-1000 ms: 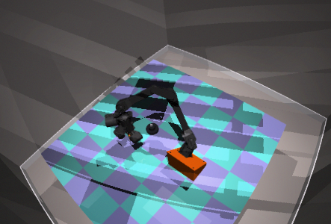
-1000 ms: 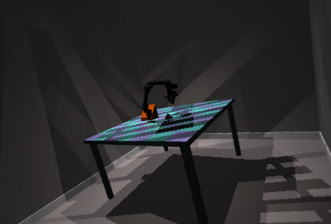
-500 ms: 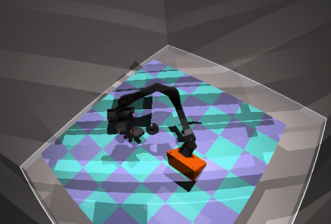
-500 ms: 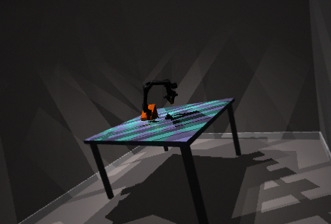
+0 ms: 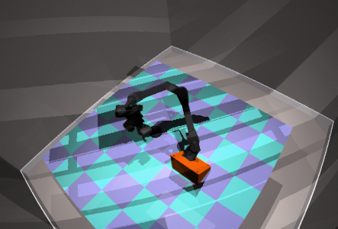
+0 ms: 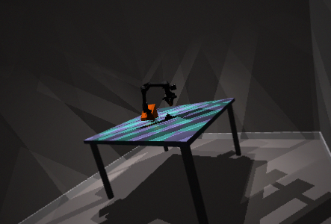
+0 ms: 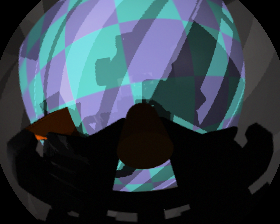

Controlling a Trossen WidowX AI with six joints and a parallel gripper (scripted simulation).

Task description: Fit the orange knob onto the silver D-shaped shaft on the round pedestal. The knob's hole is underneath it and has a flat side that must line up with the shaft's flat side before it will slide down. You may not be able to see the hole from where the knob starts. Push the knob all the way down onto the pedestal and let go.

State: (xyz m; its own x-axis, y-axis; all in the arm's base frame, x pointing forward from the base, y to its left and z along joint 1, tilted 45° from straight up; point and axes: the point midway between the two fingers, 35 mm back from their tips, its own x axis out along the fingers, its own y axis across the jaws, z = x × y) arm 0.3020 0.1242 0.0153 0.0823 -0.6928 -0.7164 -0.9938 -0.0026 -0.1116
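Right now my gripper tip is 100 mm to the left of the dark round pedestal, 100 mm above it and 10 mm short of it. The rest, counted from my gripper tip: orange knob: 30 mm above.
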